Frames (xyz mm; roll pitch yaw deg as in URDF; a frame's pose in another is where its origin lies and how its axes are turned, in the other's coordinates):
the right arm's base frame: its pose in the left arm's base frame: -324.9 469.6 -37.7 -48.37 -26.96 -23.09
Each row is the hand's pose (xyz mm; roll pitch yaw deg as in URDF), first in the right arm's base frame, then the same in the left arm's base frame.
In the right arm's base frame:
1: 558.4 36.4 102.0 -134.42 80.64 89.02
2: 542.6 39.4 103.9 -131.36 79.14 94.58
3: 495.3 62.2 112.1 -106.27 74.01 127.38
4: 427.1 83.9 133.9 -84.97 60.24 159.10
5: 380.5 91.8 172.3 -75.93 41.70 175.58
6: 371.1 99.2 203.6 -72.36 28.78 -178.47
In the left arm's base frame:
1: 155.4 374.0 251.6 85.61 43.73 -83.69
2: 144.2 382.5 243.6 83.32 45.52 -83.50
3: 118.6 416.5 211.8 69.59 52.27 -92.56
4: 75.5 468.3 179.3 36.33 57.38 -122.90
5: 42.4 519.3 175.7 4.40 50.33 -157.12
6: 39.4 551.4 185.0 -6.88 41.81 -172.85

